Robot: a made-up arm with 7 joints. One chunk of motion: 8 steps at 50 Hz.
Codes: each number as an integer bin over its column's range. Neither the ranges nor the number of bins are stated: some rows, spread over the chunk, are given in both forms.
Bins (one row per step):
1: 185 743 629 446 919 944 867
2: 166 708 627 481 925 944 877
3: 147 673 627 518 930 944 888
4: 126 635 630 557 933 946 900
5: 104 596 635 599 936 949 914
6: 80 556 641 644 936 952 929
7: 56 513 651 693 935 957 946
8: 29 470 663 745 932 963 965
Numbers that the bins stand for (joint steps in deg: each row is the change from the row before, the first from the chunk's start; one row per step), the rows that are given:
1: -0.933 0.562 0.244 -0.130 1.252 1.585 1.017
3: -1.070 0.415 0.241 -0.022 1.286 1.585 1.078
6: -1.312 0.169 0.262 0.167 1.305 1.617 1.197
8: -1.495 -0.012 0.295 0.319 1.292 1.659 1.301
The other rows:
2: -1.002 0.488 0.241 -0.078 1.270 1.585 1.046
4: -1.146 0.335 0.246 0.036 1.295 1.593 1.113
5: -1.225 0.253 0.253 0.099 1.305 1.605 1.153
7: -1.398 0.078 0.277 0.241 1.301 1.636 1.246

